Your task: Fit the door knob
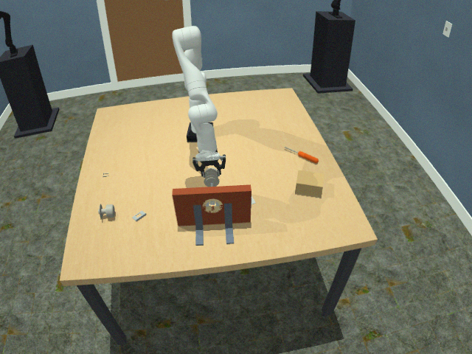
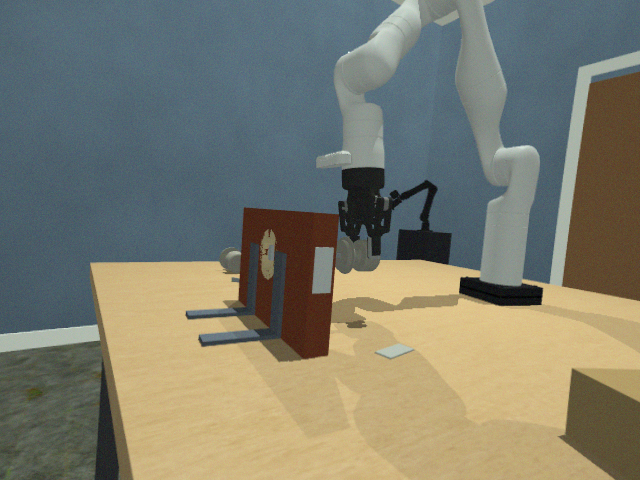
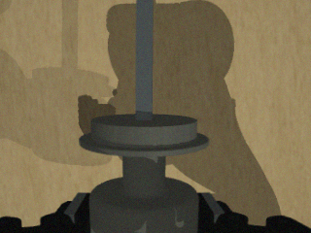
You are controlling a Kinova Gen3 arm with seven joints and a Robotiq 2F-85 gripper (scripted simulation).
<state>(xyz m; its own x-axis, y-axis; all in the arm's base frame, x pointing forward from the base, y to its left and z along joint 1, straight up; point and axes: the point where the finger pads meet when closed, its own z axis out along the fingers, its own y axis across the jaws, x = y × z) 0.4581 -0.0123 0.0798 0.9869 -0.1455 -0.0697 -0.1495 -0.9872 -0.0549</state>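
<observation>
My hand is 40 mm short of the door knob and 10 mm above it. Round my hand: tan box 60 mm ahead, 430 mm to the left, 90 mm below; wooden slab 160 mm ahead, 20 mm to the right, 20 mm below.
</observation>
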